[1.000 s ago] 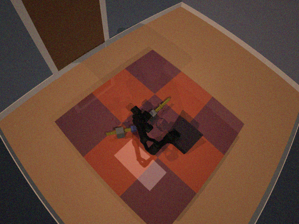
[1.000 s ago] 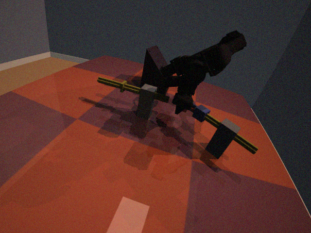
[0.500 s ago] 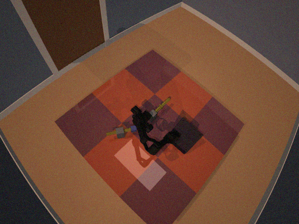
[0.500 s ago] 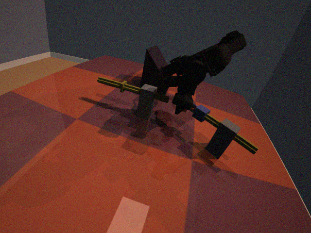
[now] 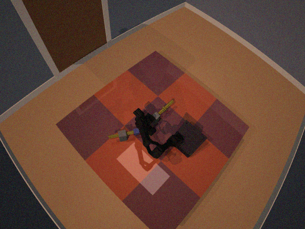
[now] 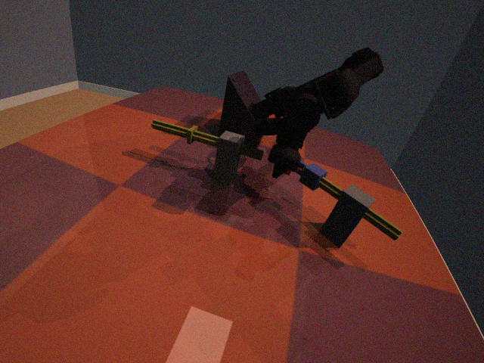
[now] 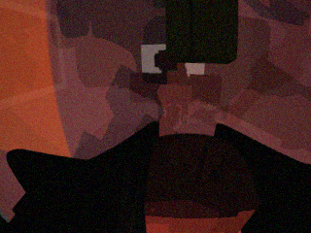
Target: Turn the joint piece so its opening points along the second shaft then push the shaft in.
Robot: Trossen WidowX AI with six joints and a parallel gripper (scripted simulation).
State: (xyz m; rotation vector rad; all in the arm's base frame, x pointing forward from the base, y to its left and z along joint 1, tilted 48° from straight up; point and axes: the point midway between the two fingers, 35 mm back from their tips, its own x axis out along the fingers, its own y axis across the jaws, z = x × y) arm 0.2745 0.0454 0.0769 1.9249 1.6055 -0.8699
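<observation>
My gripper tip is 20 mm to the right of the red square joint piece and 40 mm below it.
</observation>
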